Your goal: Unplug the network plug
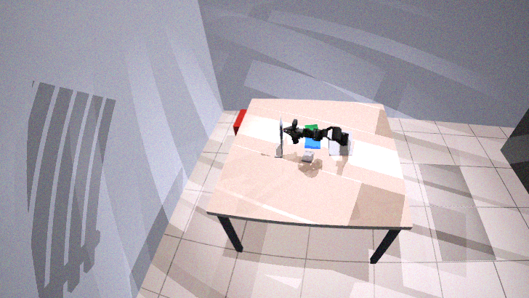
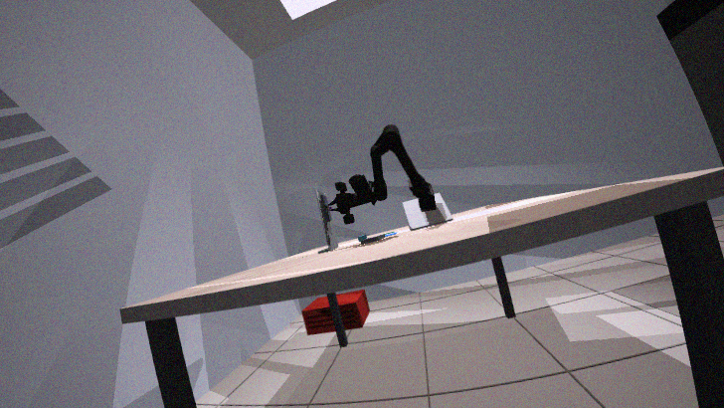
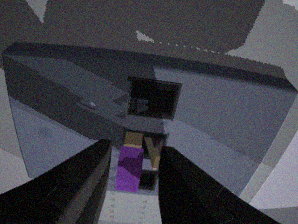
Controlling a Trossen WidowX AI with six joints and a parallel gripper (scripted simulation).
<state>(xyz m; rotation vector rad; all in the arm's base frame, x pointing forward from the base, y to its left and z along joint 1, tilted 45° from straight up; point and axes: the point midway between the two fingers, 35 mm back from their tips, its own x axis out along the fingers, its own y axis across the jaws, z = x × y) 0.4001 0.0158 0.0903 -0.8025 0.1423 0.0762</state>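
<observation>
Now: gripper tip 20 mm short of the upright panel and 70 mm above it.
</observation>
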